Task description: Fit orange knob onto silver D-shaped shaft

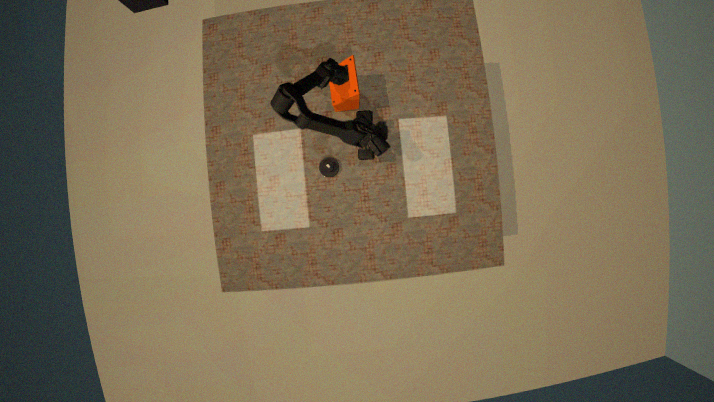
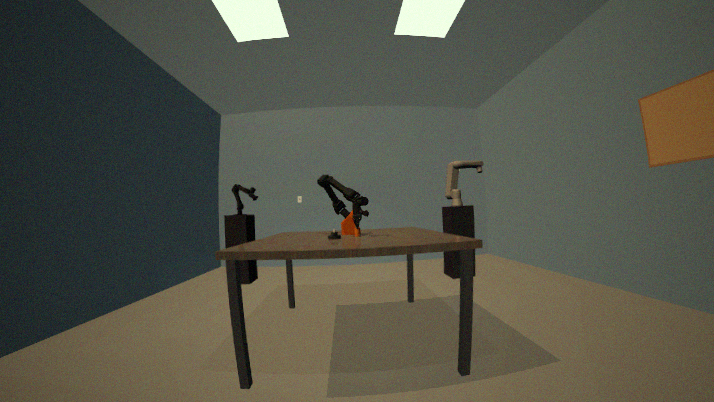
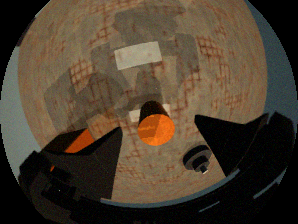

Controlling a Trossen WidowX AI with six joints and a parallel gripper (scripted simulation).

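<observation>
Now: gripper tip 10 mm above the orange knob. From my gripper tip the other things lie so: round dark pedestal 160 mm to the right, 90 mm ahead, 20 mm below.
</observation>
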